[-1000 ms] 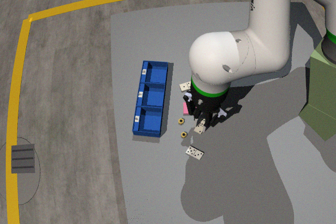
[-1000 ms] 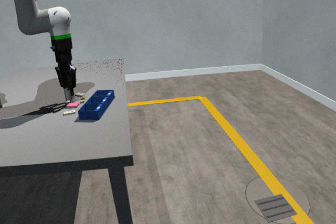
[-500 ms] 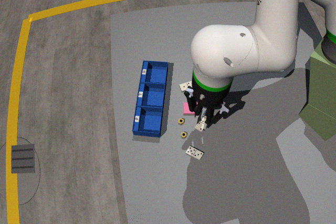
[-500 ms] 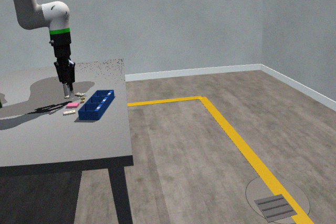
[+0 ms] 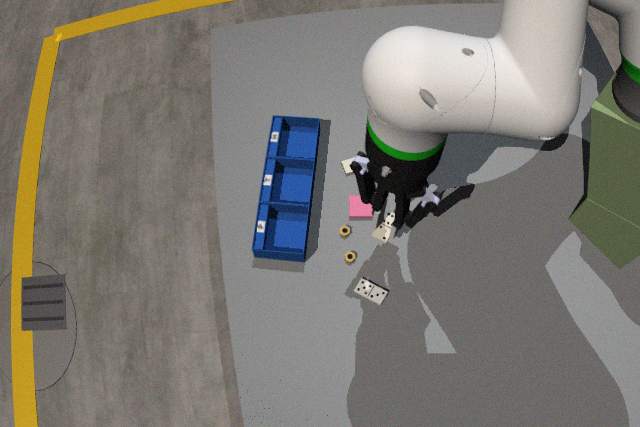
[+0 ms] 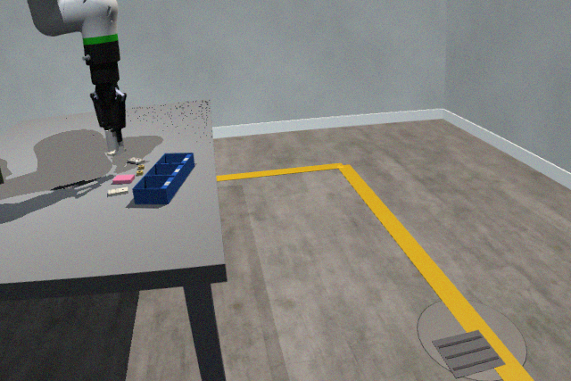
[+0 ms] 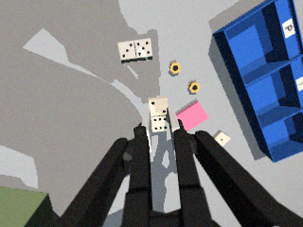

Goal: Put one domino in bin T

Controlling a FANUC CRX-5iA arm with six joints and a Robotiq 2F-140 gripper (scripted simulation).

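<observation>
My gripper is now 14 cm short of the blue three-part bin strip, 12 cm to the left of it and 8 cm above it. Round my hand: pink block: 2 cm ahead, 6 cm to the right, 9 cm below; white domino: 3 cm below.
</observation>
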